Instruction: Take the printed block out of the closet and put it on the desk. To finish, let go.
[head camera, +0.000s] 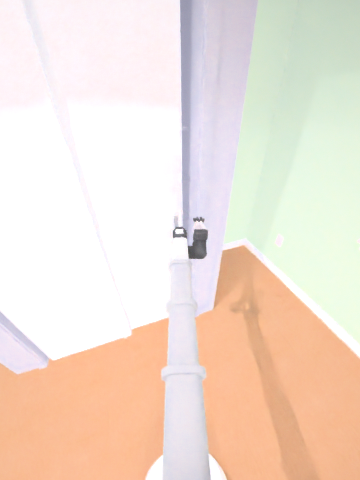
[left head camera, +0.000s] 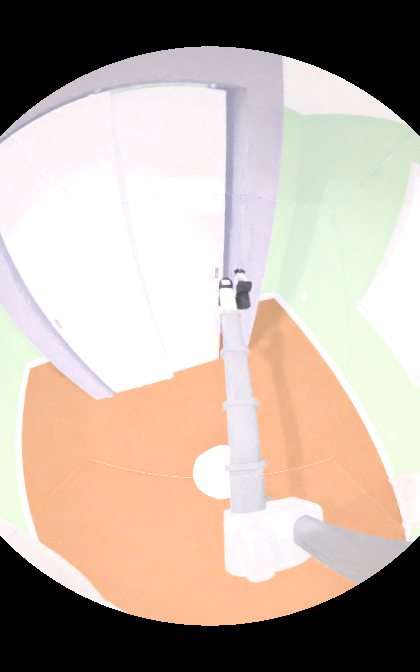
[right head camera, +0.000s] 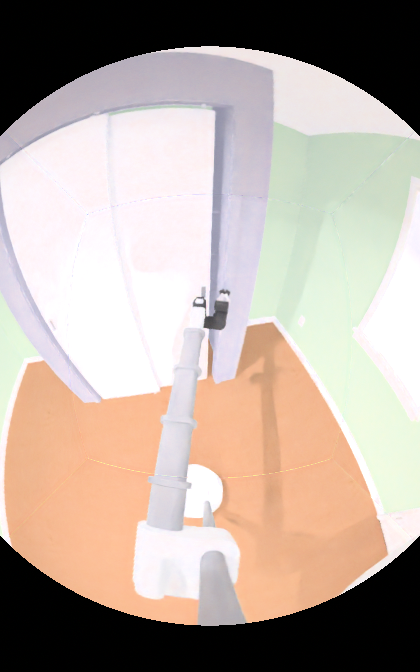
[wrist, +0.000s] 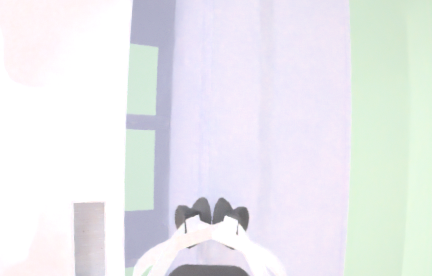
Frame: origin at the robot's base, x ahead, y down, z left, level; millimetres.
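Seen in the pictures: gripper, fingertip midpoint: (head camera: 198, 218) (wrist: 211, 212).
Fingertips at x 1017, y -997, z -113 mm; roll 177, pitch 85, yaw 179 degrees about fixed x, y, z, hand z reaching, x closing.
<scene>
A point is followed by its place in that frame.
The closet's white sliding doors (head camera: 130, 165) @[x 981, y -1303, z 216 mm] (left head camera: 170, 225) (right head camera: 165, 300) (wrist: 55, 130) @[x 1039, y -1071, z 46 mm] fill the left of the views. A narrow gap (wrist: 164, 165) @[x 1578, y -986, z -11 mm] runs between the right door's edge and the lilac closet frame (head camera: 220, 125) @[x 1053, y -1448, z -195 mm] (left head camera: 255, 200) (right head camera: 240, 225) (wrist: 300, 125) @[x 1060, y -1084, z -215 mm]; green patches show through it in the wrist view. A grey recessed handle (wrist: 89, 240) @[x 1062, y -950, z 19 mm] (left head camera: 216, 272) sits near that door's right edge. My gripper (head camera: 199, 219) @[x 1017, y -997, z -113 mm] (left head camera: 240, 271) (right head camera: 224, 291) (wrist: 211, 212) @[x 1017, y -997, z -113 mm] is shut and empty, its fingertips together, in front of the frame, right of the gap. The printed block and the desk do not show recognisably.
The telescoping arm (head camera: 184, 400) @[x 183, y -1120, z 0 mm] (left head camera: 243, 435) (right head camera: 172, 450) reaches over the orange floor (head camera: 90, 425) @[x 302, y 28, z 575 mm] (left head camera: 125, 500) (right head camera: 90, 500). A green wall (head camera: 305, 175) @[x 1586, y -1048, z -1045 mm] (left head camera: 320, 250) (right head camera: 295, 280) stands to the right, with a bright window (left head camera: 395, 270) (right head camera: 400, 295) in it.
</scene>
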